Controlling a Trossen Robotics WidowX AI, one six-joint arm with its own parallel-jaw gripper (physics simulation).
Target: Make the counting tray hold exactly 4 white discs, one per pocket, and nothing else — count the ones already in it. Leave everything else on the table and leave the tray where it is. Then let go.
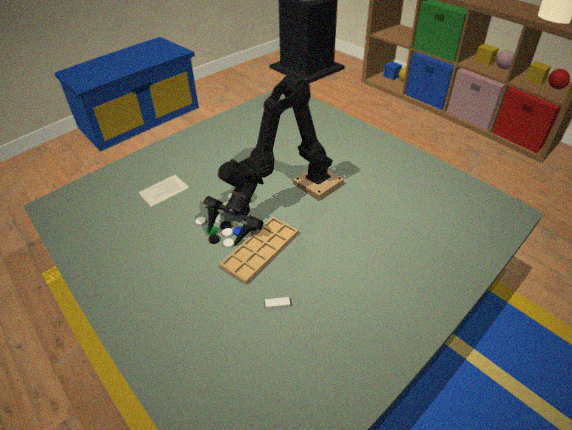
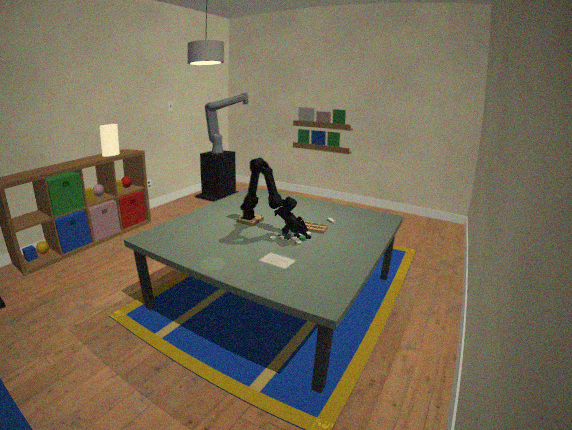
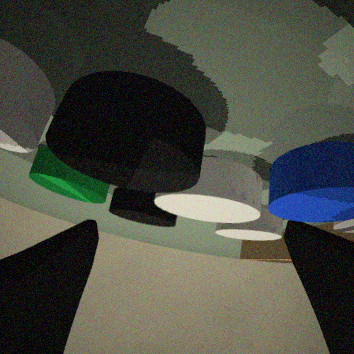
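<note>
The wooden counting tray lies right of the discs; its visible pockets look empty, though the arm partly covers its far end. Loose discs lie in a group on the table: a green disc, a near black disc, another black disc, a blue disc and several white ones, including a middle white disc and a front white disc. My gripper is open and empty, its fingers low around the group.
A white disc lies at the group's left. A pale sheet lies farther left. A small white block lies beyond the tray's near end. The arm's wooden base stands behind the tray.
</note>
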